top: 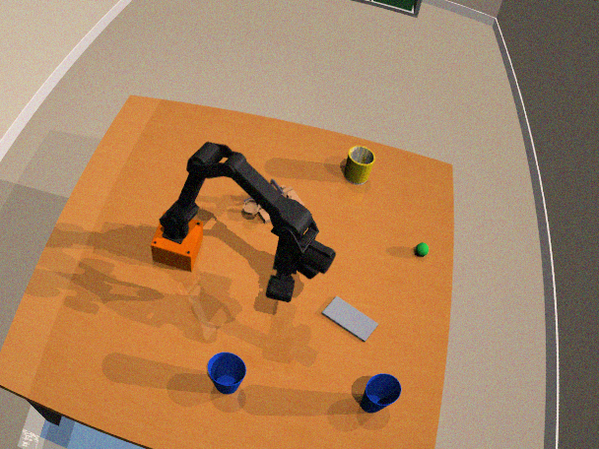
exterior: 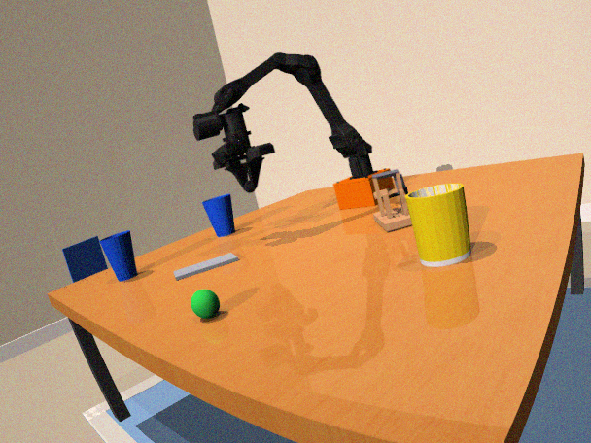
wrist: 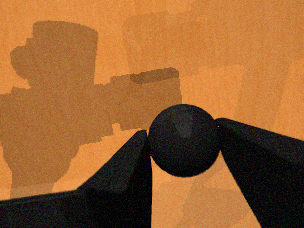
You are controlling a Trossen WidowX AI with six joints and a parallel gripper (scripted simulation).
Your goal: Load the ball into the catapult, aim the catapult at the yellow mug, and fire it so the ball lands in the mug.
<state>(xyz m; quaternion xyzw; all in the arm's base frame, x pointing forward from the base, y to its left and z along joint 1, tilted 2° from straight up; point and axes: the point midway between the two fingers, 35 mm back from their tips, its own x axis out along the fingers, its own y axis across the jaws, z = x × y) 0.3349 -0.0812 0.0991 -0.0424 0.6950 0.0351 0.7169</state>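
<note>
Right now my gripper tip is 14 cm past the wooden catapult, 32 cm to the right of it and 8 cm above it. Round my gripper tip: green ball 37 cm ahead, 35 cm to the left, 11 cm below; flat grey slab 21 cm ahead, 4 cm to the left, 13 cm below; small black ball 1 cm above.
</note>
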